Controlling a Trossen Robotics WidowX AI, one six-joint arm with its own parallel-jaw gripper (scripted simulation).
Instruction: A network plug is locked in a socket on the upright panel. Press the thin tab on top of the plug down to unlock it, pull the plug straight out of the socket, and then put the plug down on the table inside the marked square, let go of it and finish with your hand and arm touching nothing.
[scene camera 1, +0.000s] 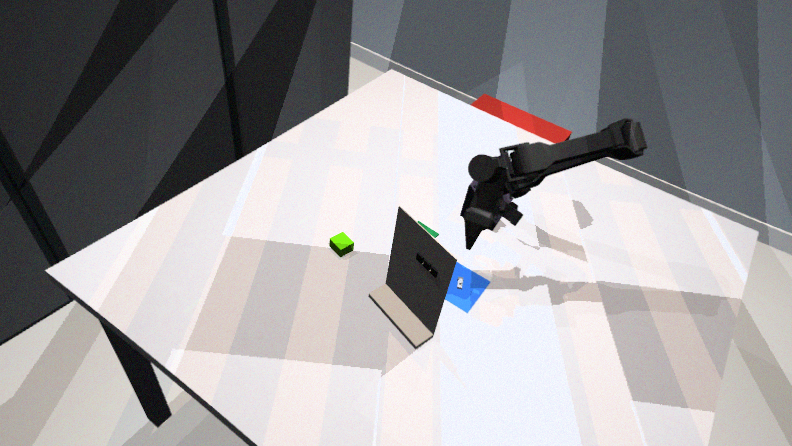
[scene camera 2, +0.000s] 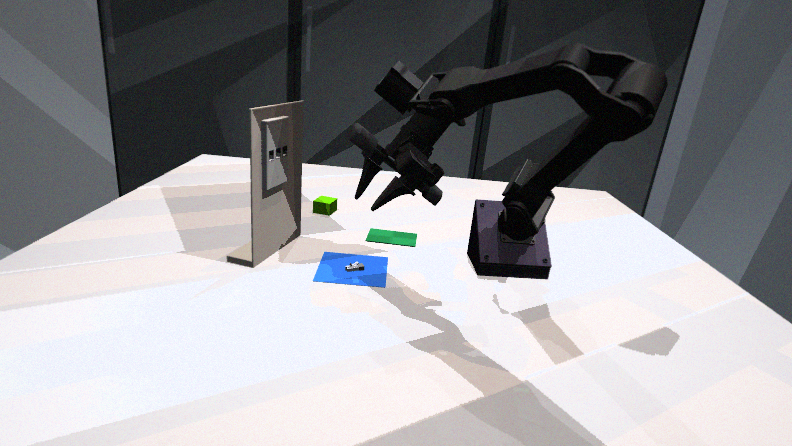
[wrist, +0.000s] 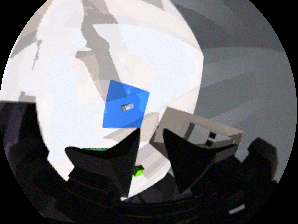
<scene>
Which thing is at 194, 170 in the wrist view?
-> My gripper.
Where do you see my gripper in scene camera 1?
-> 468, 248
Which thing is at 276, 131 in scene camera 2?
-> An upright panel.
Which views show my gripper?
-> Scene camera 1, scene camera 2 and the wrist view: all of them.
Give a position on an upright panel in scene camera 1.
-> At 420, 269
</scene>
